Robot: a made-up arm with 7 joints.
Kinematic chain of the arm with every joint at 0, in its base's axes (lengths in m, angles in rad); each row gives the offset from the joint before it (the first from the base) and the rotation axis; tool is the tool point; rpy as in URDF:
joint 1: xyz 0 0 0.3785 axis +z
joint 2: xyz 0 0 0 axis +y
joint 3: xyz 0 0 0.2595 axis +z
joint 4: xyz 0.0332 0 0 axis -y
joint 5: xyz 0.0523 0 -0.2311 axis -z
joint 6: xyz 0 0 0 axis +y
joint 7: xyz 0.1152 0 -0.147 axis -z
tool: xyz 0 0 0 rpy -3.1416 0 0
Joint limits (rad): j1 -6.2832..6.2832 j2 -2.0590..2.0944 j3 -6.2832..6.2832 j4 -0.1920..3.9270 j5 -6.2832..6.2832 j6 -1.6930..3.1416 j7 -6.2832..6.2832
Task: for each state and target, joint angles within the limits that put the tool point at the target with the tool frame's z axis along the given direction. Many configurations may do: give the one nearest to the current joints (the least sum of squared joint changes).
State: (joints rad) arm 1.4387 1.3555 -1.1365 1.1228 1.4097 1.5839 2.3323
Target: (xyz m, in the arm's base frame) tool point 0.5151 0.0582 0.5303 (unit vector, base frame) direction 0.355 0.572 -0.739
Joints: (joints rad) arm 0.8098 0.7440 -1.4619 1.8203 1.4834 1.6235 2.3323
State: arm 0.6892 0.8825 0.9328 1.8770 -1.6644 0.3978 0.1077
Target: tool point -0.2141 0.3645 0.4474 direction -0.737 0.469 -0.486
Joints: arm 0.7987 0.9274 1.2592 1.1209 -1.6789 0.0063 0.1077
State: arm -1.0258 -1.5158 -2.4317 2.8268 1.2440 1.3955 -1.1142
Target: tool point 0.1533 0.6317 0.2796 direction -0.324 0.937 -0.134
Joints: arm -1.6678 -1.9020 -2.5407 3.4398 0.8858 0.5960 -1.1142
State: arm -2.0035 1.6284 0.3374 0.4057 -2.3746 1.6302 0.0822
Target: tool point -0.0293 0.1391 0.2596 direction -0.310 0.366 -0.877
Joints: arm -1.5706 1.6387 0.5571 -0.1920 -2.2901 1.3840 0.0822
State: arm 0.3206 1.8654 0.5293 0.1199 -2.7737 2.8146 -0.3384
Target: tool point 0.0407 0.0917 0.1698 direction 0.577 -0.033 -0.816
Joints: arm -0.5773 1.9398 0.6807 -0.1859 -2.8541 2.6174 -0.3384
